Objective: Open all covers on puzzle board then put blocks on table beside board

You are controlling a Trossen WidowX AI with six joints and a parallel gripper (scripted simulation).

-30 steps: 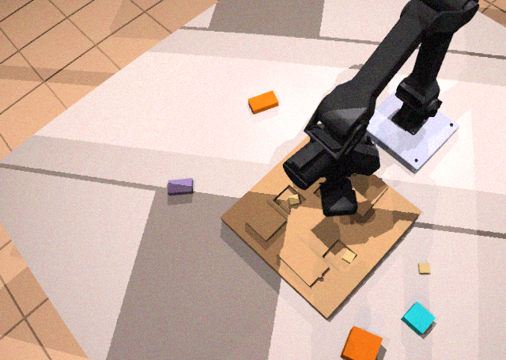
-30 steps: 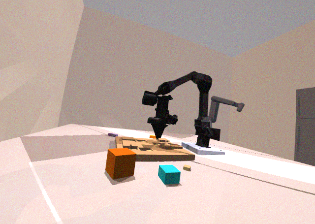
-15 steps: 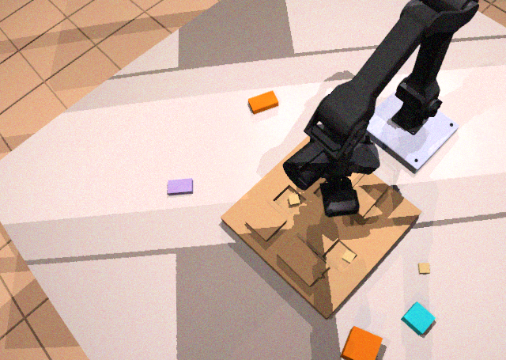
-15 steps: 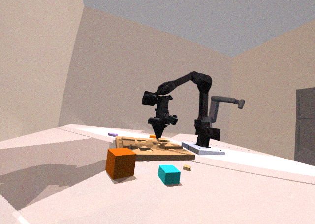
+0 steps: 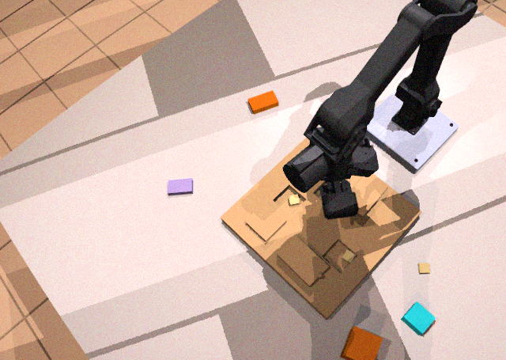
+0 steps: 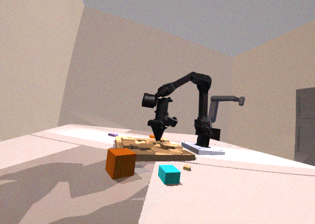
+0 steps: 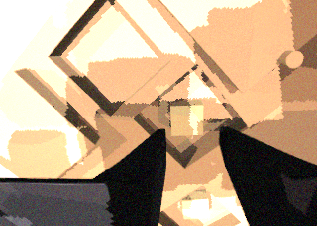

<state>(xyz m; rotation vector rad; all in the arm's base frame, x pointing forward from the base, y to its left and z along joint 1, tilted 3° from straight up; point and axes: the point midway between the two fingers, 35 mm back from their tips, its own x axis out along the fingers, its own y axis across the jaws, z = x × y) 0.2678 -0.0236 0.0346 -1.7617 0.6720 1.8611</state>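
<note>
The tan puzzle board lies 40 mm ahead of my gripper tip and 20 mm below it. The rest, counted from my gripper tip: orange cube (240 mm to the left, 200 mm ahead, 10 mm below); flat orange block (270 mm to the right, 90 mm behind, 30 mm below); cyan block (290 mm to the left, 90 mm ahead, 20 mm below).
</note>
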